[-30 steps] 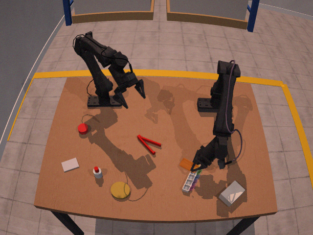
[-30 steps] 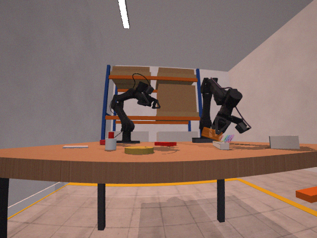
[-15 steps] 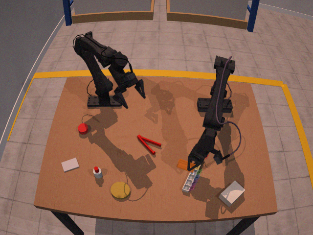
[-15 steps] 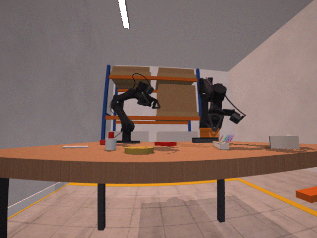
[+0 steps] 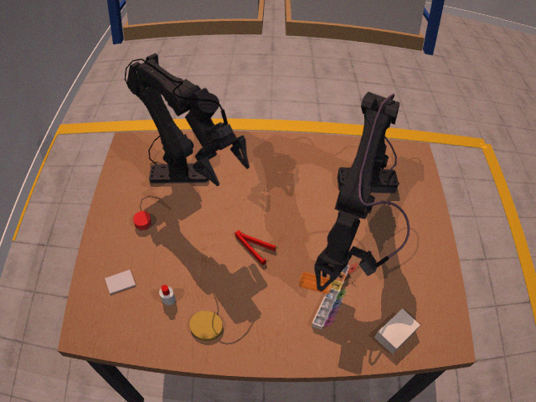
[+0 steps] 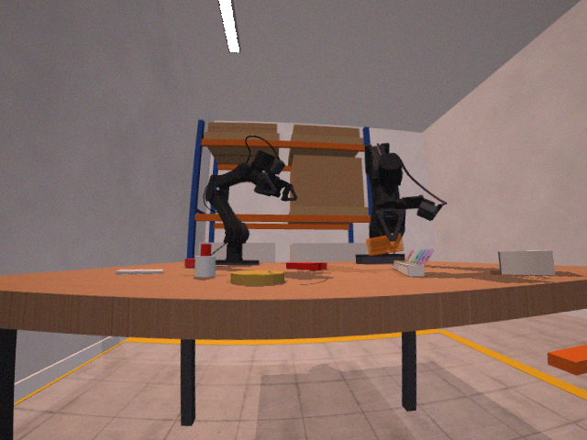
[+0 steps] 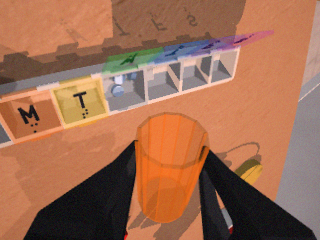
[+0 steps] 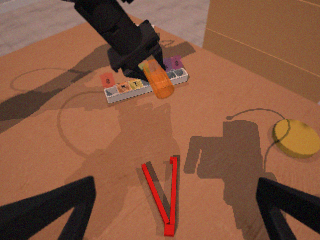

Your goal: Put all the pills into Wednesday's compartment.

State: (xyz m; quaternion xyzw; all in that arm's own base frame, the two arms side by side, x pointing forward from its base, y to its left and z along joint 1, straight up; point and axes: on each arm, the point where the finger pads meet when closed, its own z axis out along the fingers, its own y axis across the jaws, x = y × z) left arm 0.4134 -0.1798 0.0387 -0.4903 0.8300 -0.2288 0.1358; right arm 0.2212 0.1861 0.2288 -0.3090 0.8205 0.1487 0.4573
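Now: the orange vial 40 mm to the right of my left hand, 10 mm below it and 10 mm behind it. From my left hand the other things lie so: white box: 210 mm to the left, 130 mm ahead, 50 mm below; yellow disc: 300 mm to the right, 110 mm ahead, 60 mm below; red-capped bottle: 410 mm to the right, 40 mm ahead, 30 mm below.
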